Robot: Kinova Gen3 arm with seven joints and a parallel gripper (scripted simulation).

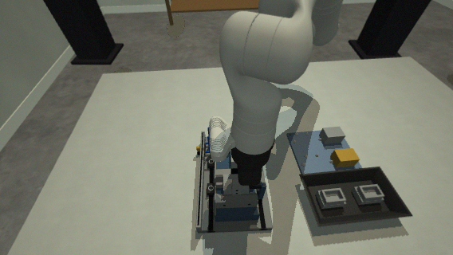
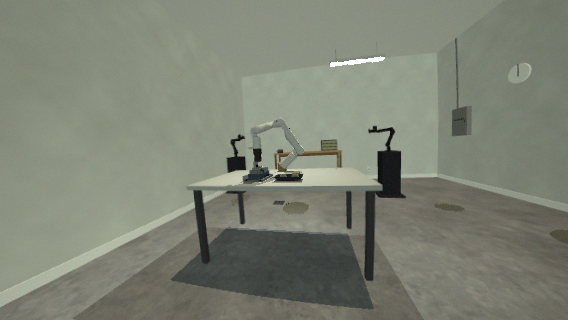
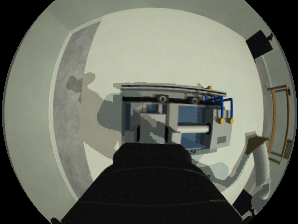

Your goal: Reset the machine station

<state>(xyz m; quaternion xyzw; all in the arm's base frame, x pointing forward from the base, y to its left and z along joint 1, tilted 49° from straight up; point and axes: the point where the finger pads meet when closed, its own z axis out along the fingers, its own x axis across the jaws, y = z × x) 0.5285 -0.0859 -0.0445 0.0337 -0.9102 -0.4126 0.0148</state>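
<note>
My gripper is now 30 mm above the gray aluminum blank. From my hand the other things lie so: yellow brass blank (340 mm to the left, 130 mm behind, 100 mm below).
</note>
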